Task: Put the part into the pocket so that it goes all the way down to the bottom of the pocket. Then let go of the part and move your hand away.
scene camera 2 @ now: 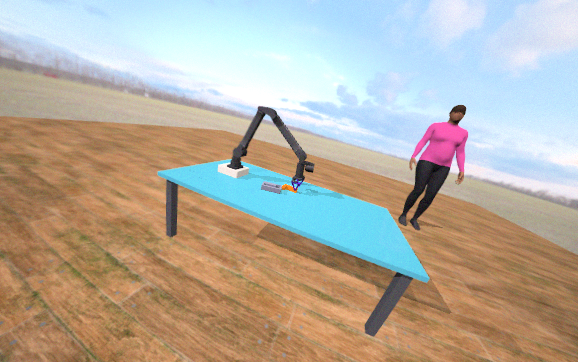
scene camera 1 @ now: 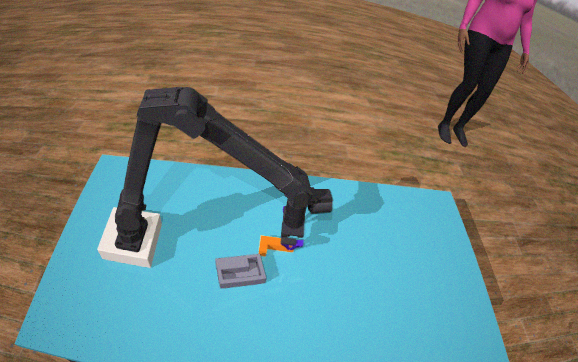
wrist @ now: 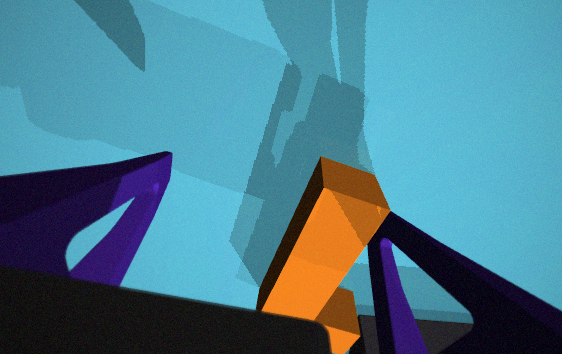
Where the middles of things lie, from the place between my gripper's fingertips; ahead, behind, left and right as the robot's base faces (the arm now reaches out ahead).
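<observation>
Orange part (wrist: 342, 207): my hand 1 cm above it, 4 cm past it, 4 cm to the left of it. Grey pocket block (scene camera 1: 237, 271): 15 cm behind my hand, 15 cm to the right of it. Going by their middles, orange part nearest to my hand of the things named here.
</observation>
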